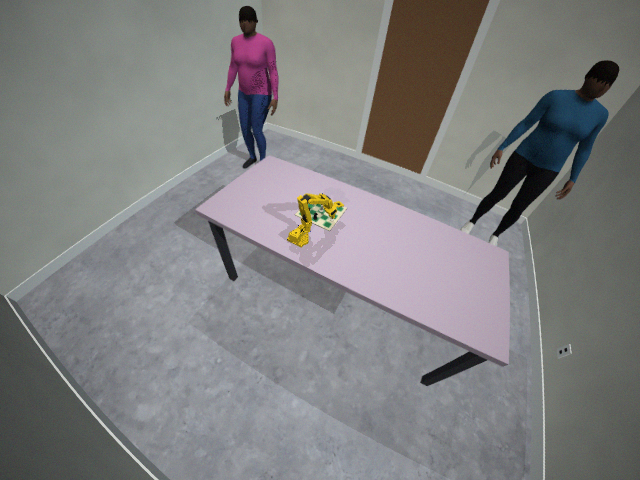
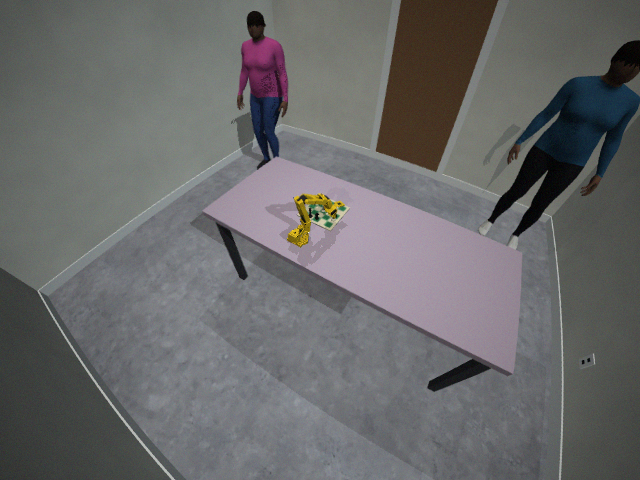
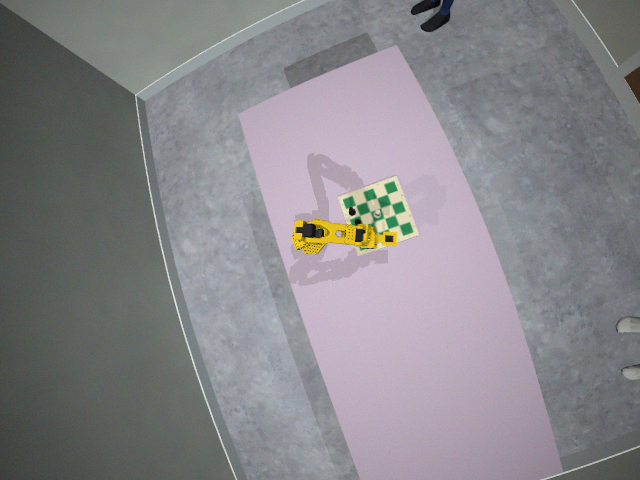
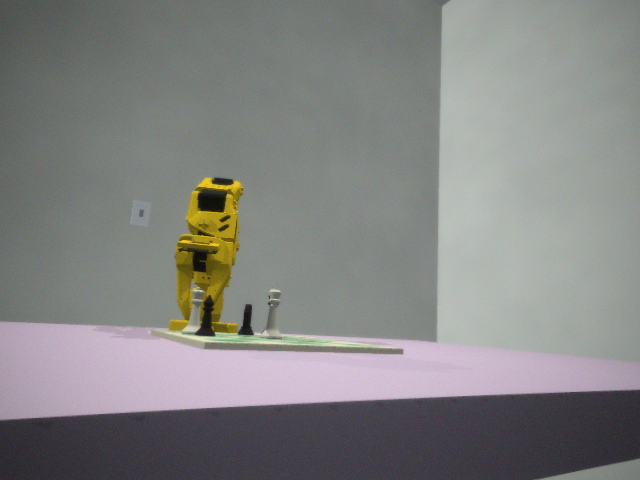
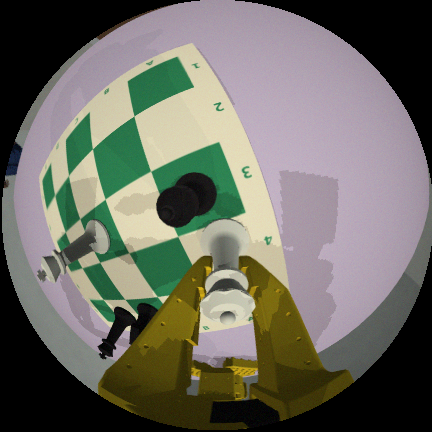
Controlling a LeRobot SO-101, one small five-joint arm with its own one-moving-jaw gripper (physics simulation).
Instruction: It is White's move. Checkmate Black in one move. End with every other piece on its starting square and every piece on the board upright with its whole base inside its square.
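Places are measured from the arm's base along level axes (x ahead, y left, z up), in millimetres.
Where they show: hand at its tool point: [image 1: 331,216] [image 2: 332,216] [image 4: 200,317] [image 5: 211,265]; arm's base at its link origin: [image 1: 300,236] [image 2: 300,236] [image 3: 317,237] [image 5: 216,363].
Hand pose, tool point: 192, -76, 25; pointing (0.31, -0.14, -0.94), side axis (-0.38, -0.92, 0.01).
Note:
Things, the pixels of their top centre, and the offset from my tool point, as dx, dy, dz. Level surfaces: height alone.
- white queen at its top centre: [image 5: 227,323] [image 4: 198,287] +1, -7, +34
- black bishop at its top centre: [image 5: 163,214] [image 4: 209,295] +30, -2, +24
- white king at its top centre: [image 5: 38,277] [image 4: 275,284] [image 3: 378,211] +32, +76, +44
- board at its top centre: [image 5: 100,234] [image 4: 268,338] [image 3: 377,215] [image 2: 323,211] [image 1: 321,211] +32, +73, -19
- black king at its top centre: [image 5: 101,357] -46, +114, +44
- black piece at its top centre: [image 5: 132,344] [image 4: 248,304] -39, +75, +20
- pink table at its surface level: dz -25
My gripper [image 5: 225,260] [image 4: 202,314] is shut on the white queen [image 5: 227,300] [image 4: 195,310], a jaw on each side of its stem. The queen looks upright, its base on the light square by the label 4. A black bishop [image 5: 180,205] [image 4: 207,317] stands beside it on the green square by the label 3. The white king [image 5: 80,247] [image 4: 273,312] [image 3: 377,213] stands further across the board [image 5: 177,120] [image 3: 405,204] [image 4: 310,349]. The black king [image 5: 115,330] and another black piece [image 5: 144,314] stand close together on the arm's side, the latter partly hidden by a jaw.
The yellow arm [image 3: 338,232] [image 1: 303,209] [image 2: 301,206] reaches over the board from its base at the edge of the pink table [image 3: 413,310] [image 1: 403,258] [image 2: 408,258]. Two people stand beyond the table, one in pink [image 1: 253,62] and one in blue [image 1: 558,124].

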